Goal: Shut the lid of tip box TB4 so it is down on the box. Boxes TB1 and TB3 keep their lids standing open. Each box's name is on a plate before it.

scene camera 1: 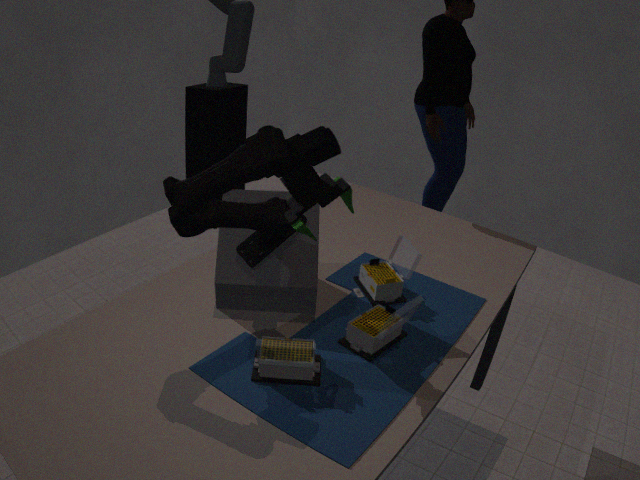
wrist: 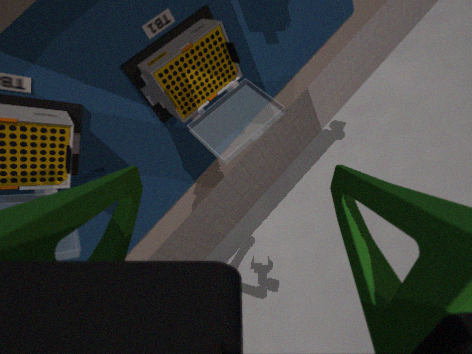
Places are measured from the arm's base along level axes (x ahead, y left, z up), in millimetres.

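Where they show: gripper, fingertip midpoint: (scene camera 1: 334,225) (wrist: 236,176); arm's base at its link origin: (scene camera 1: 271,235).
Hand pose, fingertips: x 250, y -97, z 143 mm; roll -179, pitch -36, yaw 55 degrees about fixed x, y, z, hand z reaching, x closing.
Things, the pixels of their top centre, and the offset from my fingertips. "spot": a spot on its surface instead. Level surfaces: height alone.
- Box TB1 at its top centre: (wrist: 206,76) (scene camera 1: 377,315) 91 mm ahead, 91 mm left, 246 mm down
- back box at its top centre: (scene camera 1: 382,268) 12 mm back, 306 mm left, 246 mm down
- middle box at its top centre: (wrist: 199,67) (scene camera 1: 373,316) 79 mm ahead, 93 mm left, 255 mm down
- front-left box at a spot on its surface: (scene camera 1: 286,366) spot: 27 mm ahead, 189 mm right, 256 mm down
- blue mat at its surface level: 321 mm down
- table at its surface level: 324 mm down
Box TB1 (wrist: 195,75), with a yellow rack, has its clear lid (wrist: 235,120) standing open; it looks like the back box (scene camera 1: 381,283) in the scene view. The middle box (scene camera 1: 369,335) (wrist: 37,152) also has its lid (scene camera 1: 410,308) open; its plate (wrist: 15,83) is cut off, so its number is unreadable. The front-left box (scene camera 1: 286,367) shows clear plastic across its yellow rack; I cannot tell whether that lid is down or upright. Which box is TB4 is unclear. My gripper (scene camera 1: 334,225) (wrist: 236,176) is open and empty, high above the table.
The boxes stand on a blue mat (scene camera 1: 336,439) on the table (scene camera 1: 103,361). The grey pedestal (scene camera 1: 266,294) stands left of the mat. The table edge runs along the right. A person (scene camera 1: 447,77) and another arm (scene camera 1: 237,38) stand behind the table.
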